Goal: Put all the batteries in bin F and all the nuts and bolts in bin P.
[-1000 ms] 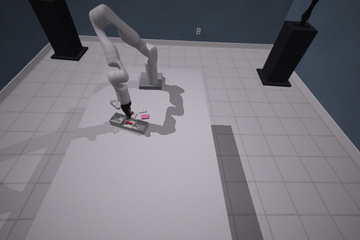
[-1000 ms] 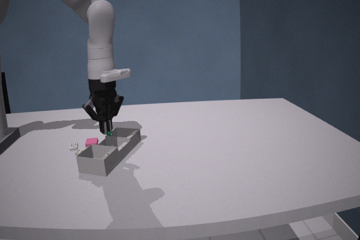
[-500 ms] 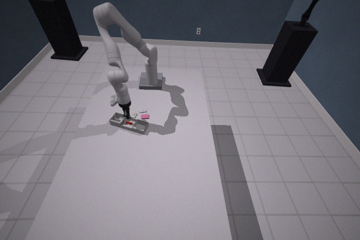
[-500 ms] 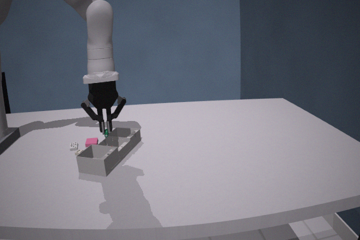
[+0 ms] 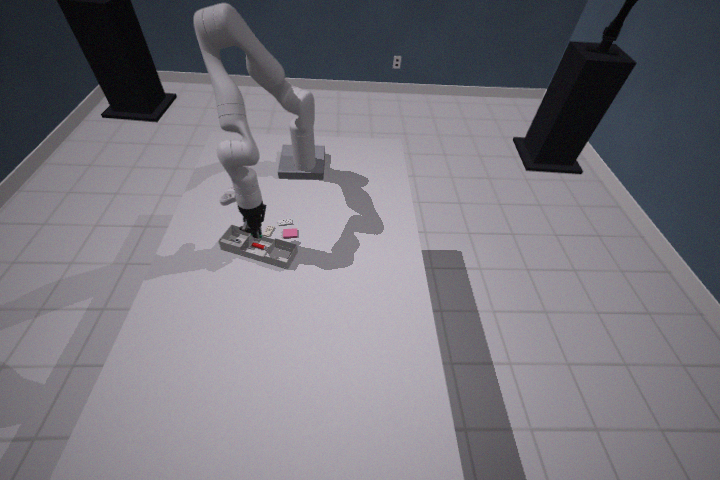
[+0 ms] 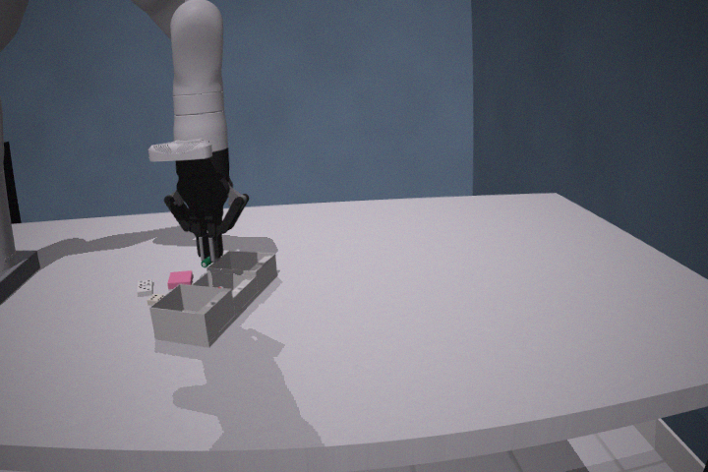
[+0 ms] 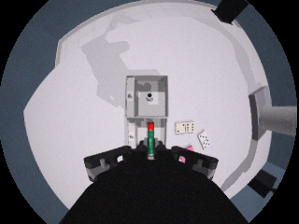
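Right now my hand is 7 cm above the grey three-part bin and 1 cm short of it. Round my hand: grey nut: 9 cm to the right, 8 cm below, 2 cm behind; then green battery: 2 cm below; then red battery: 7 cm below.
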